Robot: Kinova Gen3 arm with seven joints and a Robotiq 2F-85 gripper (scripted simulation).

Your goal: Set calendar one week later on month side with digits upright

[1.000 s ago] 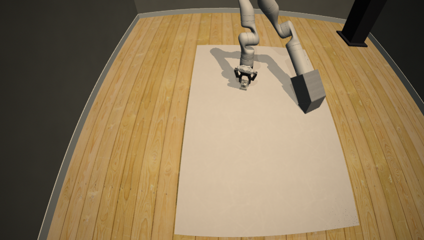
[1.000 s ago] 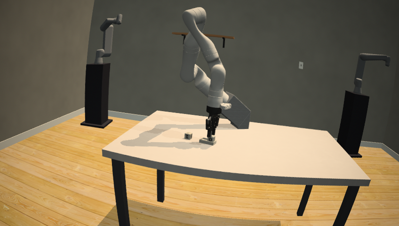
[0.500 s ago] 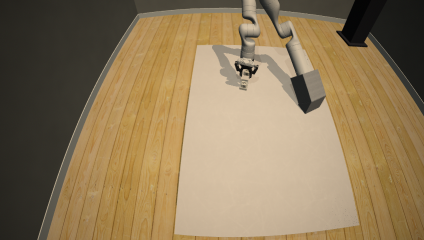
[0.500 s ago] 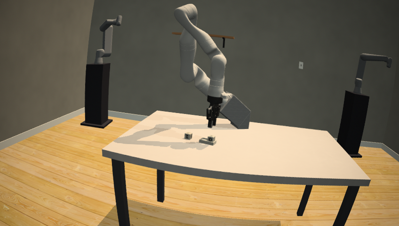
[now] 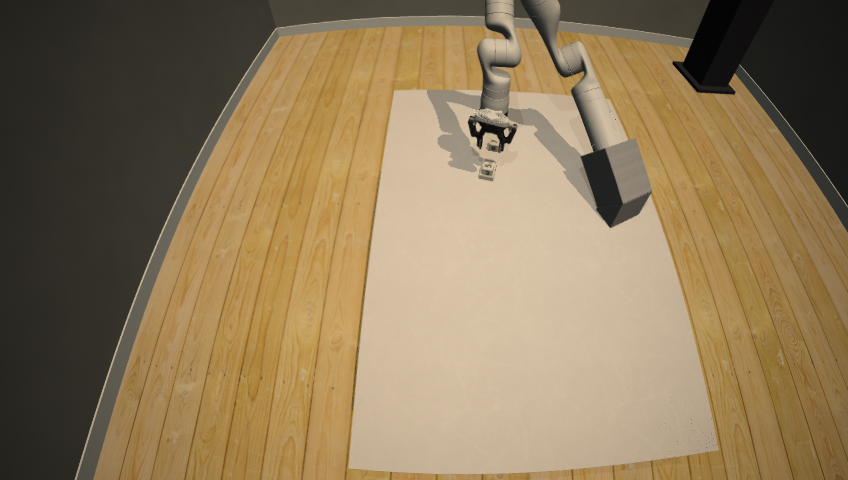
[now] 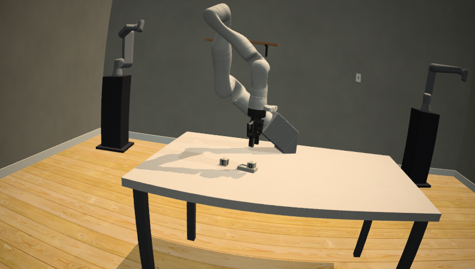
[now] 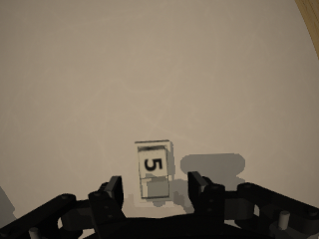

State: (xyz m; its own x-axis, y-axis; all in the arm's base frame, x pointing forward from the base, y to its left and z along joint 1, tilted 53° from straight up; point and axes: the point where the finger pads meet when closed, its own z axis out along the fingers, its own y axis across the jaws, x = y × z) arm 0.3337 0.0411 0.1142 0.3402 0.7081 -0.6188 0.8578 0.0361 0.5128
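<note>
Now: the white digit cube 12 cm to the right of my hand, 11 cm below it and 5 cm behind it. From my hand the other things lie so: white calendar tray (12 cm below, 2 cm to the right, 1 cm behind).
</note>
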